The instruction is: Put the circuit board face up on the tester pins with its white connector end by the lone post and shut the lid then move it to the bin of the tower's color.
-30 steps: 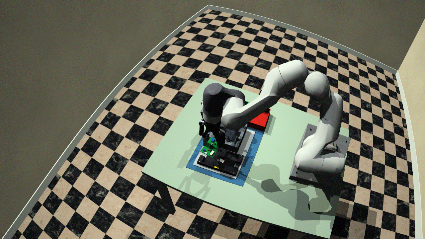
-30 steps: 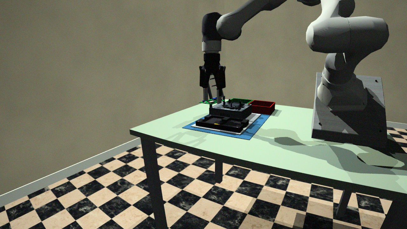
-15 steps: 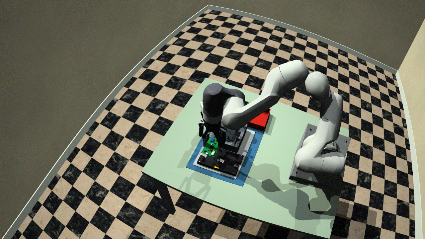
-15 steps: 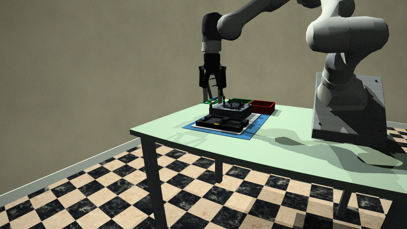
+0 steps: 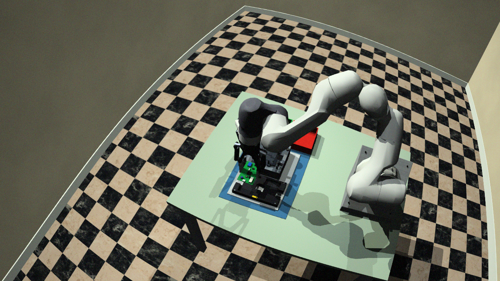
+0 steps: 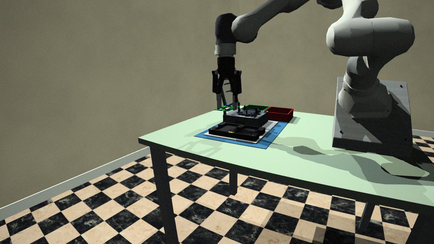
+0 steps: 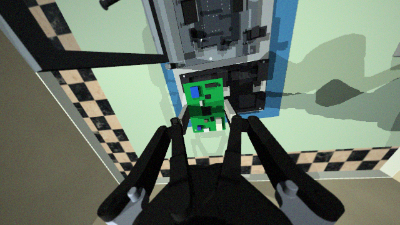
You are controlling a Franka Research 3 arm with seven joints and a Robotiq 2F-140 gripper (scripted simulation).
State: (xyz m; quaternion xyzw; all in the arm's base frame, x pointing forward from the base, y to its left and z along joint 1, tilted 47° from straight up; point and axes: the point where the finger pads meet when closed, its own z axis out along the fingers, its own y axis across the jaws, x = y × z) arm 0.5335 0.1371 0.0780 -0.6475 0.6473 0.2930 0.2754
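My gripper is now 2 cm above the green circuit board. Round my hand: tester plate 17 cm to the right, 7 cm below, 3 cm behind; tester lid 17 cm to the right, 9 cm ahead, 4 cm above; green bin 37 cm to the right, 12 cm below, 1 cm ahead.
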